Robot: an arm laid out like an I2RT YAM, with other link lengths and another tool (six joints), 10 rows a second.
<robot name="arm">
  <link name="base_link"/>
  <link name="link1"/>
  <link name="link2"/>
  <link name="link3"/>
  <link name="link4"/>
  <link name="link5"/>
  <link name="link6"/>
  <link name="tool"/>
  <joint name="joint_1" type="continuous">
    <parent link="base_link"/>
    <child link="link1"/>
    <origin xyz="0 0 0.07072"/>
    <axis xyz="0 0 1"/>
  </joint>
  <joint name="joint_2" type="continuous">
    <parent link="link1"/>
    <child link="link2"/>
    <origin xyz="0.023 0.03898 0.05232"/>
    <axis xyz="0 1 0"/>
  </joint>
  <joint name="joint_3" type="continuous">
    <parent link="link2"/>
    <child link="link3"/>
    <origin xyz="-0.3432 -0.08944 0"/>
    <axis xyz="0 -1 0"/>
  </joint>
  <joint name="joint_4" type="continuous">
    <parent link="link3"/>
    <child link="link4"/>
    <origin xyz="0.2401 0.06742 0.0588"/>
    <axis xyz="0 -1 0"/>
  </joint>
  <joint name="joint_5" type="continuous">
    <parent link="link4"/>
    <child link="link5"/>
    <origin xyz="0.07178 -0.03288 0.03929"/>
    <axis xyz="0 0 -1"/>
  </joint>
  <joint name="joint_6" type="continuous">
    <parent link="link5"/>
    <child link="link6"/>
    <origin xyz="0.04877 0 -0.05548"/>
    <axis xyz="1 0 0"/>
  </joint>
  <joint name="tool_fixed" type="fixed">
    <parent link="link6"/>
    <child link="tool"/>
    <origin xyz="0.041 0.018 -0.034" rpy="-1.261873 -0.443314 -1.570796"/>
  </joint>
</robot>
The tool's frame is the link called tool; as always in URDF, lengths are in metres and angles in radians. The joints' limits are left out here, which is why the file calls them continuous.
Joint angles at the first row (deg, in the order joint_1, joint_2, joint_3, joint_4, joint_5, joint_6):
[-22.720, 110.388, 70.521, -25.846, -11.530, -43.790]
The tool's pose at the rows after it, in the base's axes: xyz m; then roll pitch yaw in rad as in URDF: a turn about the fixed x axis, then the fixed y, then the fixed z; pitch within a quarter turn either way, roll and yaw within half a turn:
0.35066 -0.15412 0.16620 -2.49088 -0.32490 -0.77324
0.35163 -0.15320 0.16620 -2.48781 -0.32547 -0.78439
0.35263 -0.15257 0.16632 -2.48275 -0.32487 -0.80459
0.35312 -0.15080 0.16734 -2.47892 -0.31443 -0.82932
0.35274 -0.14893 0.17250 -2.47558 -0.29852 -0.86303
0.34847 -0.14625 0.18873 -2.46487 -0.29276 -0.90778
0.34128 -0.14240 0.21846 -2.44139 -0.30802 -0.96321
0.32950 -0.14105 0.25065 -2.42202 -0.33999 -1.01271
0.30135 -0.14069 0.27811 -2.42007 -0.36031 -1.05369
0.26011 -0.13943 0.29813 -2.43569 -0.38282 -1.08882
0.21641 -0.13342 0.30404 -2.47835 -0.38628 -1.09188
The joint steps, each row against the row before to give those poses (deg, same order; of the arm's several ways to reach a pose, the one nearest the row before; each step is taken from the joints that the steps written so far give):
[0.218, 0.066, 0.001, 0.108, 0.022, 0.240]
[0.153, 0.001, -0.021, 0.263, 0.175, 0.743]
[0.087, -0.001, -0.002, 0.308, 0.240, 1.180]
[0.176, 0.000, 0.264, -0.418, 0.241, 1.596]
[0.108, -0.328, 0.830, -1.507, 0.306, 2.076]
[-0.022, -1.967, 1.092, -2.623, 0.371, 2.469]
[0.001, -3.694, 1.879, -3.671, 0.635, 2.821]
[-0.415, -4.153, 1.989, -3.759, 1.114, 1.770]
[-1.596, -5.376, -0.064, -4.263, 0.874, 0.328]
[-2.579, -6.645, -2.274, -3.934, 1.115, -0.940]
[-2.514, -6.229, -3.912, -3.673, 1.005, -2.229]

